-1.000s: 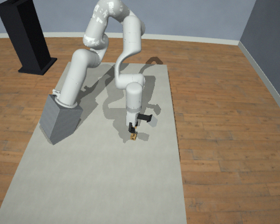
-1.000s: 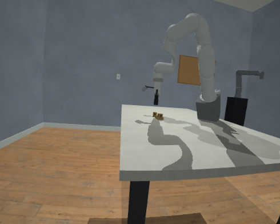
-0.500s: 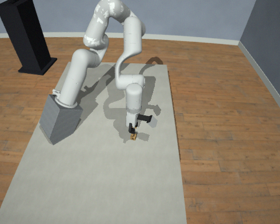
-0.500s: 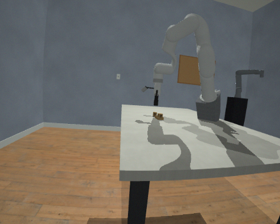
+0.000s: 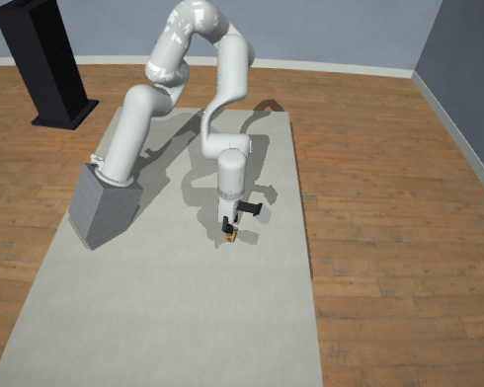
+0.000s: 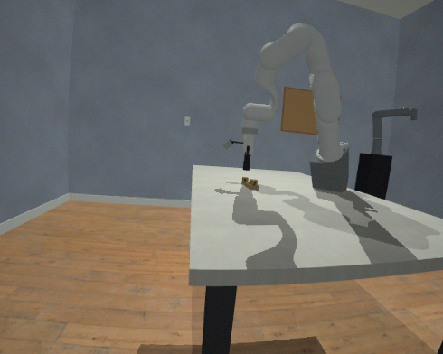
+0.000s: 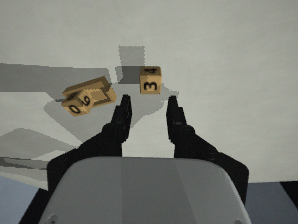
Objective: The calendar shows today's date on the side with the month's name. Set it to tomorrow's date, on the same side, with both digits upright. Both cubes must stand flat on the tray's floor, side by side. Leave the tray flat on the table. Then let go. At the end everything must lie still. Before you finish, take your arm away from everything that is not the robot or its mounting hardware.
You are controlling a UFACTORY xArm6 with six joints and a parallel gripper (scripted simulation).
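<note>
My gripper is now 7 cm above the wooden digit cube. From my hand the other things lie so: wooden calendar tray: 10 cm to the left, 8 cm below, 2 cm behind.
</note>
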